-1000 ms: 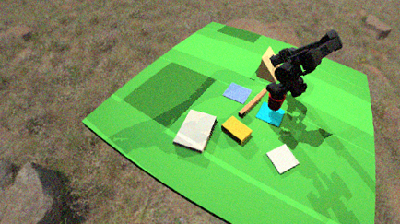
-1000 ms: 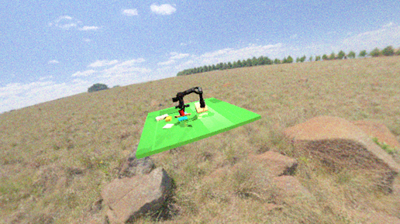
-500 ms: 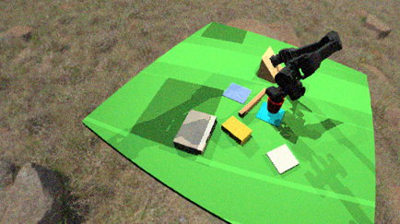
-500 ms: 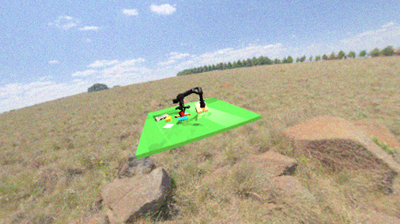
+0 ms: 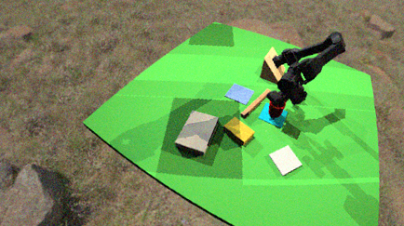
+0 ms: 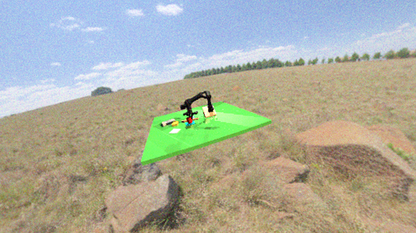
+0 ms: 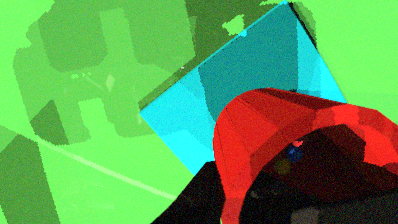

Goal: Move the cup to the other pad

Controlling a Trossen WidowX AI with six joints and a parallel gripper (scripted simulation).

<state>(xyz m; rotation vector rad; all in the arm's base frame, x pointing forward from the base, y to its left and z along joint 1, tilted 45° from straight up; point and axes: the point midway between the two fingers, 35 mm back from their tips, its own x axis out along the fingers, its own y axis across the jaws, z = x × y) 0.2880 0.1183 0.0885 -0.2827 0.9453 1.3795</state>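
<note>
Now: the red cup 3 cm ahead of my gripper tip and 2 cm to the right of it. Also, from my gripper tip: wooden stick (2 cm ahead, 11 cm to the right, 5 cm below); then bright cyan pad (3 cm ahead, 1 cm to the right, 5 cm below); then pale blue pad (1 cm ahead, 21 cm to the right, 5 cm below).
</note>
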